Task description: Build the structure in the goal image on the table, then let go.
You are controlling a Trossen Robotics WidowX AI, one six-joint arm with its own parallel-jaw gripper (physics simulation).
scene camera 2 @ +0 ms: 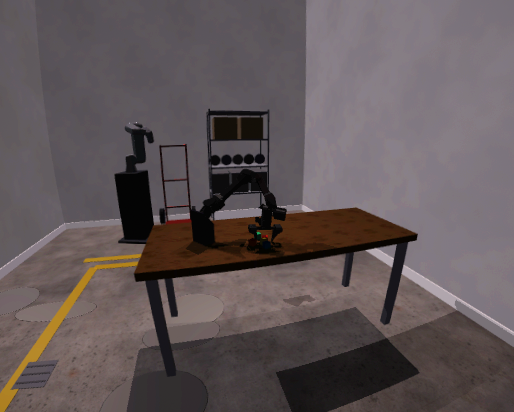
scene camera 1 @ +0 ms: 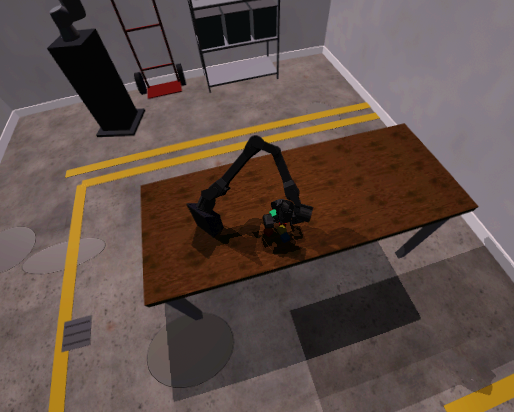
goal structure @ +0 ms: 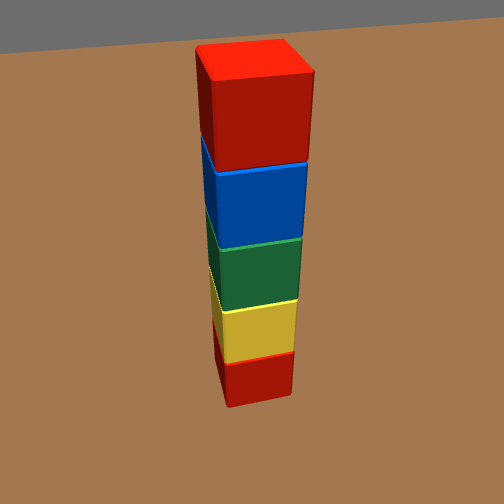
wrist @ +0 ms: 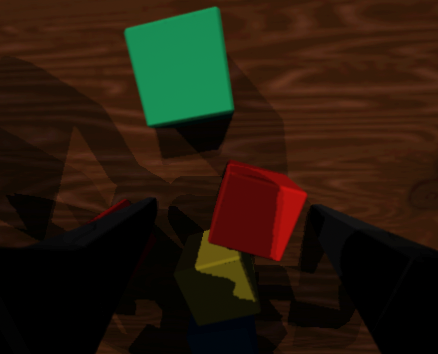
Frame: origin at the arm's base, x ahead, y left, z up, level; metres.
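Where they show: gripper, fingertip midpoint: [scene camera 1: 281,225] [wrist: 234,208]; arm's base at its link origin: [scene camera 2: 202,216] [scene camera 1: 203,208].
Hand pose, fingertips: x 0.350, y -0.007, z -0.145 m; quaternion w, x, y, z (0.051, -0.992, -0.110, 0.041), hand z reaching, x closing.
Observation:
Things, the pixels of their top centre, and the offset from my fingertips. Level surfaces: height alone.
- yellow block at its top centre: [wrist: 217,294] [scene camera 1: 281,228] dy -0.032, dx +0.001, dz +0.029 m
- dark blue block at its top centre: [scene camera 1: 285,235] [scene camera 2: 266,241] dy -0.070, dx +0.015, dz +0.029 m
- second red block at its top centre: [wrist: 84,267] [scene camera 2: 252,239] dy -0.037, dx -0.063, dz +0.029 m
- green block at its top centre: [wrist: 179,71] [scene camera 1: 273,212] [scene camera 2: 257,233] dy +0.055, dx -0.037, dz +0.029 m
- brown wooden table at its surface level: dz -0.003 m
My gripper [scene camera 1: 283,226] [scene camera 2: 264,238] [wrist: 234,208] is open and low over the blocks, pointing down. In the wrist view a red block [wrist: 245,215] lies between the spread fingers, turned at an angle, apart from both. It overlaps the edge of a yellow block [wrist: 217,295] [scene camera 1: 282,230]. A dark blue block [wrist: 222,336] [scene camera 1: 285,238] [scene camera 2: 266,245] shows beyond the yellow one. A second red block [wrist: 114,209] [scene camera 2: 252,243] is mostly hidden by the left finger. A green block [wrist: 180,67] [scene camera 1: 273,213] [scene camera 2: 258,234] is apart from the fingers; what supports it is unclear.
The blocks are on the brown wooden table [scene camera 1: 375,170] [scene camera 2: 340,230], near its front edge. The arm's base [scene camera 1: 206,220] [scene camera 2: 203,227] stands left of them. Behind the table are a black pedestal [scene camera 1: 95,80] [scene camera 2: 134,205], a red hand truck [scene camera 1: 164,90] and a shelf unit. Shadows darken the blocks.

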